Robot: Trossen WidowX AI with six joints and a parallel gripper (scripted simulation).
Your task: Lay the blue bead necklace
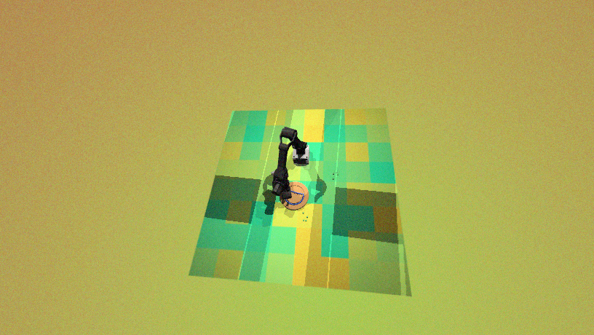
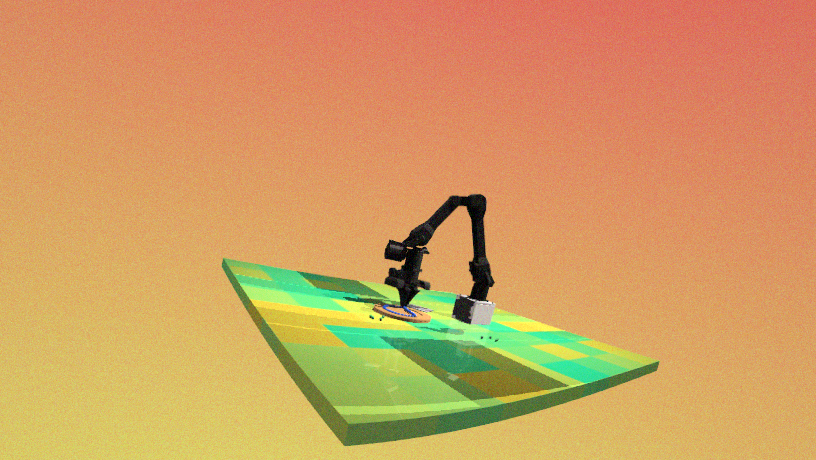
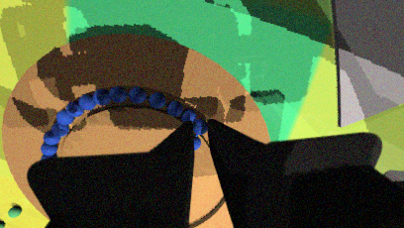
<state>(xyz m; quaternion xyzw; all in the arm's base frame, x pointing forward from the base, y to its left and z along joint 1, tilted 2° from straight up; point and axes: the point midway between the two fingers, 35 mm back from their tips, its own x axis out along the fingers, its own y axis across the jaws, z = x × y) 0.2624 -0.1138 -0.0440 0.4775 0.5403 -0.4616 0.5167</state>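
Right now my gripper tip is 5 cm to the right of the round bead board, 4 cm short of it and 1 cm above it. The rest, counted from my gripper tip: flat grey piece: 13 cm behind, 6 cm to the right, 2 cm below.
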